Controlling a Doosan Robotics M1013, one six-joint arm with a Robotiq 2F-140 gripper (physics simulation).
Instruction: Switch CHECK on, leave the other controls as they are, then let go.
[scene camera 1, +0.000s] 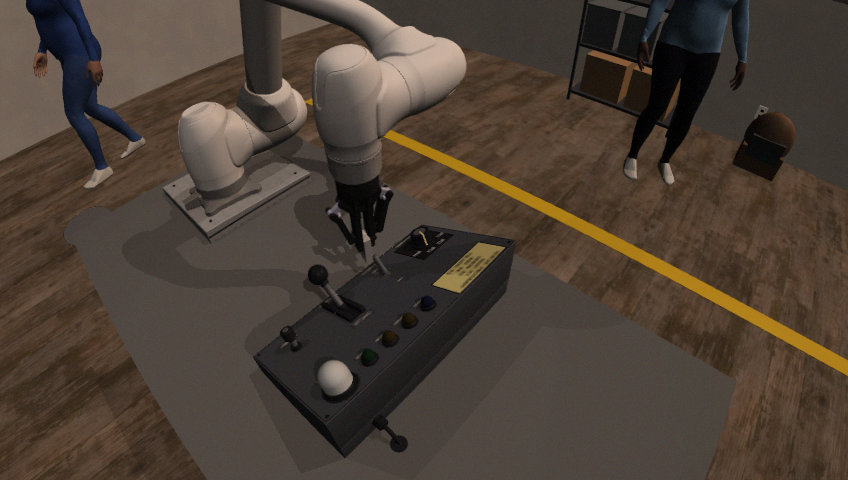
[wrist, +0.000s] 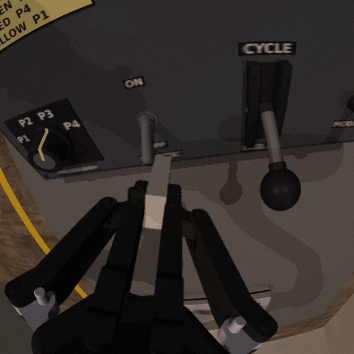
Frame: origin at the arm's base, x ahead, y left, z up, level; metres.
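Seen in the pictures: gripper, fingertip midpoint: (scene camera 1: 366, 257) (wrist: 161, 170); arm's base, link origin: (scene camera 1: 225, 191).
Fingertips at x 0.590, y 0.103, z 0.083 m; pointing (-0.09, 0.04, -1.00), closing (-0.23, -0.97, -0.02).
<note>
Pixels of each thing's top centre, then the offset from my fingertips to it. "*": a spot on its surface instead.
- CHECK switch, top centre: (wrist: 143, 150) (scene camera 1: 379, 258) 0.029 m ahead, 0.011 m left, 0.013 m up
- CYCLE lever, top centre: (wrist: 286, 202) (scene camera 1: 315, 267) 0.009 m back, 0.113 m right, 0.049 m up
- P1 P4 knob, top centre: (wrist: 38, 161) (scene camera 1: 420, 229) 0.027 m ahead, 0.131 m left, 0.012 m up
- small MODE lever, top centre: (scene camera 1: 288, 332) 0.060 m ahead, 0.227 m right, 0.020 m up
- white dome, surface spot: (scene camera 1: 335, 377) * 0.222 m ahead, 0.227 m right, 0.082 m up
- yellow label, surface spot: (scene camera 1: 470, 267) * 0.192 m ahead, 0.106 m left, 0.040 m up
The CHECK switch (scene camera 1: 381, 265) (wrist: 146, 142) is a short grey toggle on the dark control panel (scene camera 1: 309, 356) (wrist: 200, 100). Its lever leans away from the ON label (wrist: 134, 82), toward the panel edge nearest the robot base. The labels at that edge are partly covered. My gripper (scene camera 1: 367, 242) (wrist: 161, 170) is shut, with a pale narrow tip (wrist: 159, 175) sticking out past the fingers. The end of that tip is right beside the free end of the toggle, on the panel-edge side; whether they touch I cannot tell.
The CYCLE lever (scene camera 1: 317, 274) (wrist: 280, 189) stands on one side of the switch, the P1–P4 knob (scene camera 1: 420, 237) (wrist: 46, 150) on the other. A small MODE lever (scene camera 1: 288, 334), a white dome (scene camera 1: 335, 377), several coloured buttons and a yellow label (scene camera 1: 470, 267) are also on the panel.
</note>
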